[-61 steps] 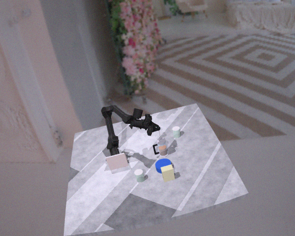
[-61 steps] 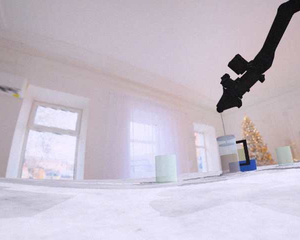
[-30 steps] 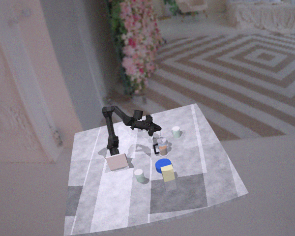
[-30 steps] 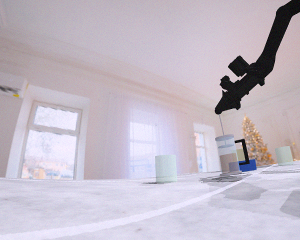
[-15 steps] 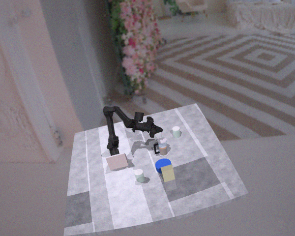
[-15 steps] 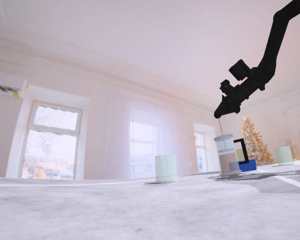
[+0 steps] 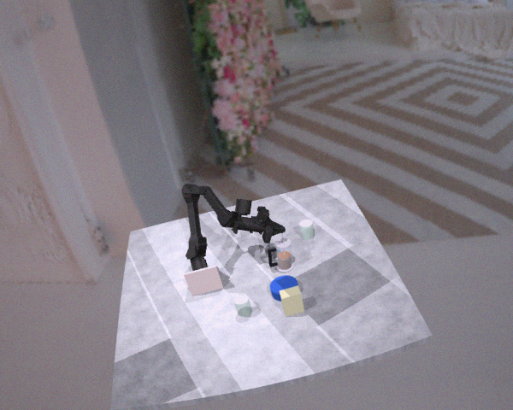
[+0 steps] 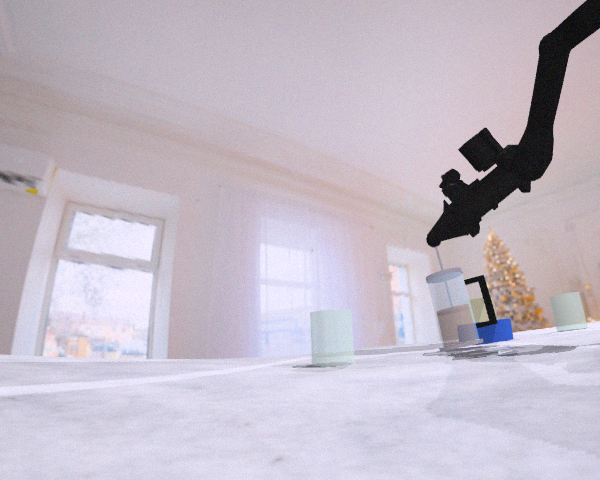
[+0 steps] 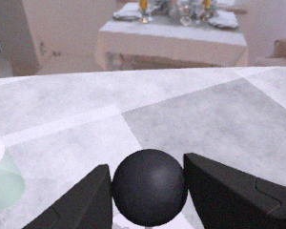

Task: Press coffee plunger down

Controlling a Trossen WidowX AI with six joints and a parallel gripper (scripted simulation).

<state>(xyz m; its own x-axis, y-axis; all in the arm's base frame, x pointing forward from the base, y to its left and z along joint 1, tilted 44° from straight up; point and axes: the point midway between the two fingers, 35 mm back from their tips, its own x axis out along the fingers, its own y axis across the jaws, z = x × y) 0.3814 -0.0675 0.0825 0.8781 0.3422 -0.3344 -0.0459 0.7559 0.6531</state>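
Now: gripper tip 110 mm above the coffee press and 30 mm past it. Round my gripper tip: cream cube: 290 mm to the right, 160 mm below, 40 mm behind; then blue disc: 190 mm below, 170 mm to the right, 60 mm behind.
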